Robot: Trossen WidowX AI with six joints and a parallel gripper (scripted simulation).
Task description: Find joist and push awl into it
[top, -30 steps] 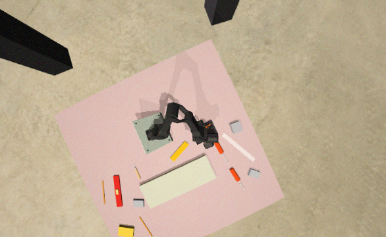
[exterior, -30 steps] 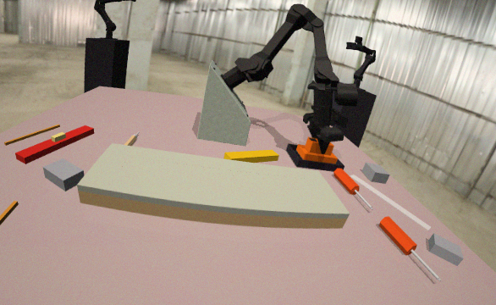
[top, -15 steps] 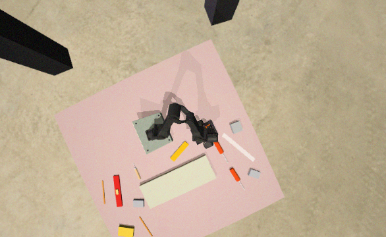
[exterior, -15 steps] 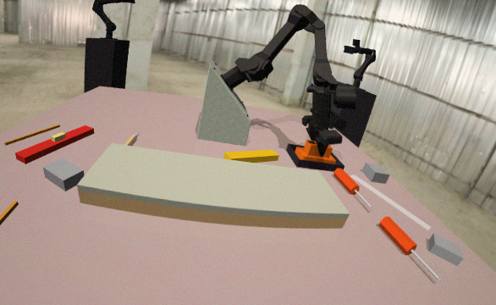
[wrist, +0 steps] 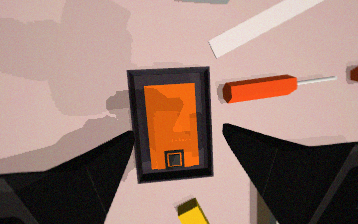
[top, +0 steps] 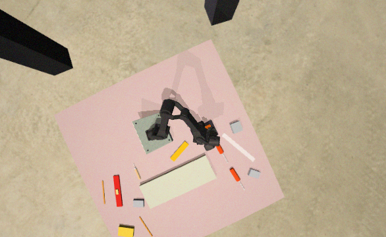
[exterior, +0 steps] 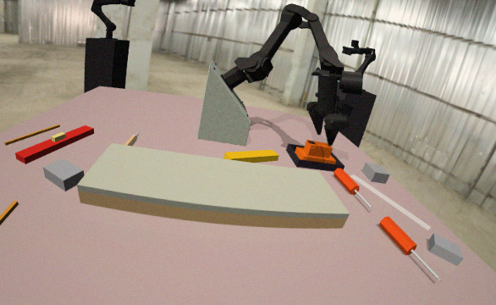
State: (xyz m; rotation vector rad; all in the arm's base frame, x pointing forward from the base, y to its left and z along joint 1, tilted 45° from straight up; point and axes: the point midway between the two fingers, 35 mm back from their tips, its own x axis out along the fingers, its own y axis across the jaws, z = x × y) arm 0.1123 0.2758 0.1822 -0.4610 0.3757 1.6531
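Right now the orange stud finder is 20 mm to the right of my gripper tip and 30 mm below it. Also, from my gripper tip: white strip: 180 mm ahead, 190 mm to the left, 80 mm below; then yellow ruler: 60 mm ahead, 220 mm to the right, 70 mm below; then dark tray: 10 mm behind, 10 mm to the right, 70 mm below.
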